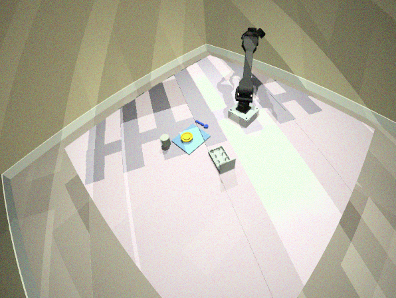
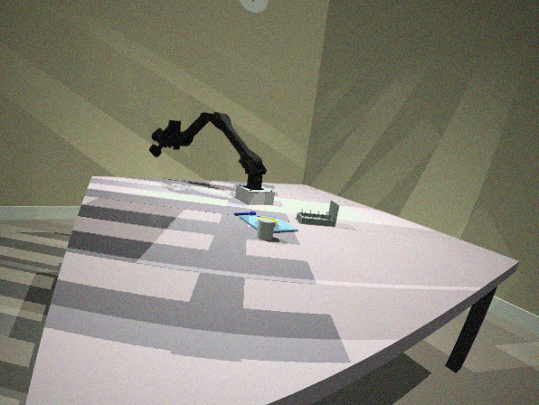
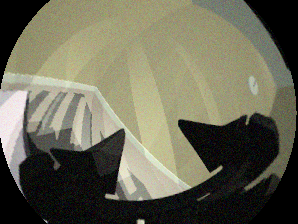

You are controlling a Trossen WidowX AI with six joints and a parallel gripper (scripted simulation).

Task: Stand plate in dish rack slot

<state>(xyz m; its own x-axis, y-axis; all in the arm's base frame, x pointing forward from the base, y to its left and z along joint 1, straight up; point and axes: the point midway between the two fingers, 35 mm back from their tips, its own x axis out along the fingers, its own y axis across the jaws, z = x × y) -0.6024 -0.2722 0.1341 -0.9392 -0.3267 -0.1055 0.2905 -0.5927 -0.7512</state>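
Right now my gripper tip is 94 cm short of the yellow plate, 15 cm to the right of it and 16 cm above it. Round my gripper tip: grey dish rack (94 cm ahead, 36 cm to the left, 16 cm below); then blue spoon (82 cm ahead, 15 cm to the left, 18 cm below); then blue mat (93 cm ahead, 16 cm to the left, 18 cm below).
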